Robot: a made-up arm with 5 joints. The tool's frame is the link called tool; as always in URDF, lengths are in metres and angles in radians.
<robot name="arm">
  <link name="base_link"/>
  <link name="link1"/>
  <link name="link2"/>
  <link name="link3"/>
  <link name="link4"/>
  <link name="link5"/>
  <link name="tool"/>
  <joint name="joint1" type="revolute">
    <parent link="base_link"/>
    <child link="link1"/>
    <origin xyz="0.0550 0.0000 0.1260" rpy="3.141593 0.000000 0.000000"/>
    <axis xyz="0 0 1"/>
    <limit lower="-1.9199" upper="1.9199" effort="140" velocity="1.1"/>
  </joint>
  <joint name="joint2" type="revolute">
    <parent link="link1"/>
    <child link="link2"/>
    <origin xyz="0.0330 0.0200 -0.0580" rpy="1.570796 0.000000 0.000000"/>
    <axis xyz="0 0 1"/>
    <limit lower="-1.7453" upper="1.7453" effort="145" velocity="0.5"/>
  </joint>
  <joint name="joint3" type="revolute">
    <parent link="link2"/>
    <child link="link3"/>
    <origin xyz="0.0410 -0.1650 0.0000"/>
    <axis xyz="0 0 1"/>
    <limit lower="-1.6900" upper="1.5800" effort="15" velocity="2.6"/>
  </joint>
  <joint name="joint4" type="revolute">
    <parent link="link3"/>
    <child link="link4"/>
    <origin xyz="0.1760 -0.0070 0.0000"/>
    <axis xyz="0 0 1"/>
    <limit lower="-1.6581" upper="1.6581" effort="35" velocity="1.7"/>
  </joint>
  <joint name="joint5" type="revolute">
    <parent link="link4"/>
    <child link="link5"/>
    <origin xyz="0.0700 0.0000 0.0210" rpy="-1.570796 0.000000 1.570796"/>
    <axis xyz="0 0 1"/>
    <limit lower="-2.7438" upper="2.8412" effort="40" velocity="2.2"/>
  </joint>
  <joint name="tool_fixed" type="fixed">
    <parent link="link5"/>
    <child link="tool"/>
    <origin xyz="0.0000 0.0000 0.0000" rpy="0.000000 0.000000 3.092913"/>
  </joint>
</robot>
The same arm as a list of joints. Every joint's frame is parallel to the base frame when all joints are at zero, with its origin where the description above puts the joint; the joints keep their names.
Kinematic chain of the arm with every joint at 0, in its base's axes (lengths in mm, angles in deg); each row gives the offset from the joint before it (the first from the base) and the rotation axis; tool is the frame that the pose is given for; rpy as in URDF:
joint1: xyz 55 0 126 axis -z
joint2: xyz 33 -20 58 axis +y
joint3: xyz 41 0 165 axis +y
joint4: xyz 176 0 7 axis +y
joint5: xyz 70 21 0 axis -x
tool: xyz 0 0 0 rpy 90 -87.21 -90
Joint limits (deg, base to tool): -110..110 -100..100 -96.83..90.53 -95..95 -157.21..162.79

